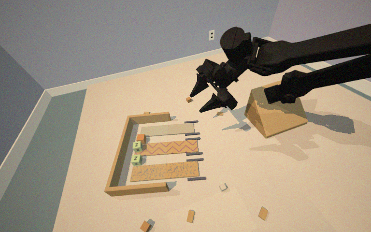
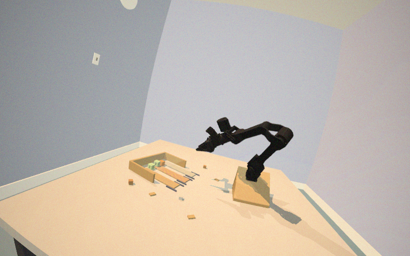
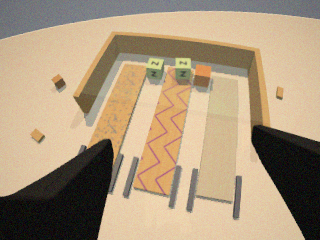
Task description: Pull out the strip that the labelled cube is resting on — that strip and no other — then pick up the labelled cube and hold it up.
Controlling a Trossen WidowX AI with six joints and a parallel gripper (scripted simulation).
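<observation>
The orange zigzag strip is 200 mm below my gripper tip and 130 mm ahead of it.
</observation>
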